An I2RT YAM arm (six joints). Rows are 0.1 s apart.
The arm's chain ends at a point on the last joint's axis. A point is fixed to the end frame.
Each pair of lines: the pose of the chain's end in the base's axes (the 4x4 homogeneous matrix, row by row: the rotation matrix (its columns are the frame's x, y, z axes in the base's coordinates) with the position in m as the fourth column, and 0 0 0 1 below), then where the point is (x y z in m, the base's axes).
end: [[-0.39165 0.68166 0.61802 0.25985], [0.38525 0.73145 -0.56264 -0.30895], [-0.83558 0.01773 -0.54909 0.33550], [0 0 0 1]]
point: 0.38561 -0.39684 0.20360
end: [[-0.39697 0.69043 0.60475 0.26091], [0.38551 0.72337 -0.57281 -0.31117], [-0.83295 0.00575 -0.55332 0.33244], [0 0 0 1]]
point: 0.38405 -0.40124 0.19953
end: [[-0.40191 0.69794 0.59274 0.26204], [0.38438 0.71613 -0.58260 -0.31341], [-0.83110 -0.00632 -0.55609 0.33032], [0 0 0 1]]
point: 0.38279 -0.40560 0.19668
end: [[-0.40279 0.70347 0.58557 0.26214], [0.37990 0.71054 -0.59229 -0.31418], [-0.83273 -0.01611 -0.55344 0.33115], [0 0 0 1]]
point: 0.38154 -0.40853 0.19781
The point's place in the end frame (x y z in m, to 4 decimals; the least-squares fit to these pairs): 0.0271 0.0191 0.1996
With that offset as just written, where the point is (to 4 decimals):
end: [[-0.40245 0.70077 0.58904 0.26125], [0.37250 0.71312 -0.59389 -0.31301], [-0.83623 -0.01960 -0.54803 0.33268], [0 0 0 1]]
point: 0.3813 -0.4078 0.2003
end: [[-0.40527 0.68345 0.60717 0.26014], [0.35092 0.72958 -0.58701 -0.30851], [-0.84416 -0.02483 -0.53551 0.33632], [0 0 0 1]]
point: 0.3834 -0.4022 0.2061
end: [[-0.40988 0.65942 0.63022 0.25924], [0.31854 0.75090 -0.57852 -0.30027], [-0.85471 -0.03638 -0.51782 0.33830], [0 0 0 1]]
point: 0.3865 -0.3928 0.2111
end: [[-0.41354 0.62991 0.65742 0.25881], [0.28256 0.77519 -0.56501 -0.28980], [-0.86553 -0.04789 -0.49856 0.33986], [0 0 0 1]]
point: 0.3909 -0.3801 0.2160
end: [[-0.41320 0.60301 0.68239 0.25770], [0.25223 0.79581 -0.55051 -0.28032], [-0.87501 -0.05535 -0.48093 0.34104], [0 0 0 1]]
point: 0.3942 -0.3682 0.2203
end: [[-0.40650 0.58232 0.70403 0.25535], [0.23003 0.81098 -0.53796 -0.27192], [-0.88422 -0.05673 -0.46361 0.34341], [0 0 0 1]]
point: 0.3960 -0.3576 0.2258
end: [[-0.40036 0.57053 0.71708 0.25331], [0.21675 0.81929 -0.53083 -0.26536], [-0.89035 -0.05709 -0.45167 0.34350], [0 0 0 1]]
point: 0.3965 -0.3498 0.2281
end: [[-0.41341 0.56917 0.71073 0.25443], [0.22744 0.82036 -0.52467 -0.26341], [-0.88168 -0.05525 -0.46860 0.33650], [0 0 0 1]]
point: 0.3960 -0.3463 0.2180
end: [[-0.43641 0.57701 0.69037 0.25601], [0.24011 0.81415 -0.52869 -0.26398], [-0.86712 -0.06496 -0.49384 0.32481], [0 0 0 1]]
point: 0.3930 -0.3474 0.2015
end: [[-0.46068 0.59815 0.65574 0.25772], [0.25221 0.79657 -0.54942 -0.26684], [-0.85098 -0.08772 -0.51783 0.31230], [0 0 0 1]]
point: 0.3875 -0.3545 0.1842
